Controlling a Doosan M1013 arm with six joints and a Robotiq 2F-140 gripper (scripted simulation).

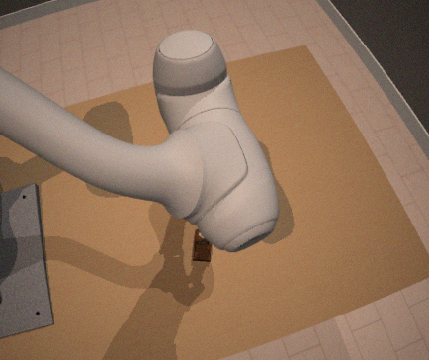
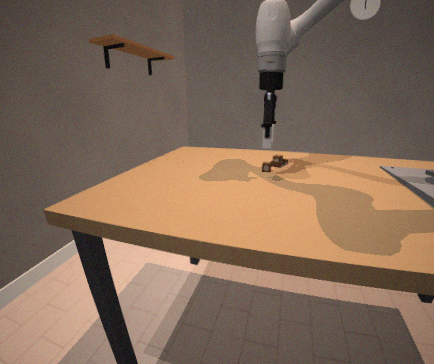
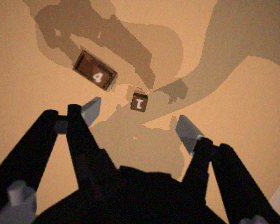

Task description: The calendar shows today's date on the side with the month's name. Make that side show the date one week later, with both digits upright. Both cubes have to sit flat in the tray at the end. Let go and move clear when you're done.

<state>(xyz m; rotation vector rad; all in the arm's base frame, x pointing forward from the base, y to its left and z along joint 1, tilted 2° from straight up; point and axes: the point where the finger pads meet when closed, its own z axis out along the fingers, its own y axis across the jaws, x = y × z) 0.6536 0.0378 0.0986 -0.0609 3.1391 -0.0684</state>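
My hand is 100 mm above the cube. From my hand the other things lie so: tray: 40 mm behind, 100 mm to the right, 100 mm below.
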